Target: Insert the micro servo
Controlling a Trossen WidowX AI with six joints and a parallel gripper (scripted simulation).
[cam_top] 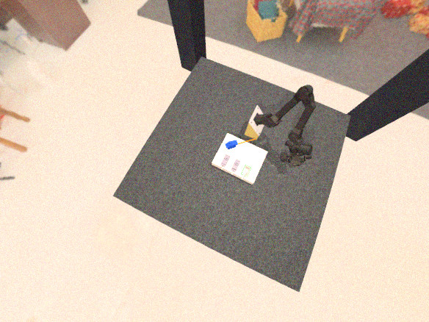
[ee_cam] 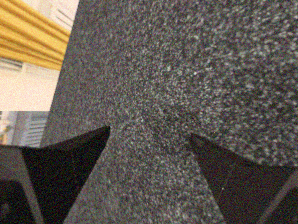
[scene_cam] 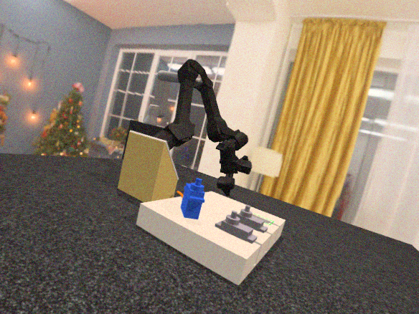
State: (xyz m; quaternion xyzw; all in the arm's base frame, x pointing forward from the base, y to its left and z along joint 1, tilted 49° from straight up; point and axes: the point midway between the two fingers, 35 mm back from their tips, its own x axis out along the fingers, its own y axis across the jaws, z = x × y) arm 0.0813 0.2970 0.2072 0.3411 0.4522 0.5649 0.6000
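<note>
The white deck is 360 mm to the right of my gripper tip, 130 mm ahead of it and 10 mm below it.
</note>
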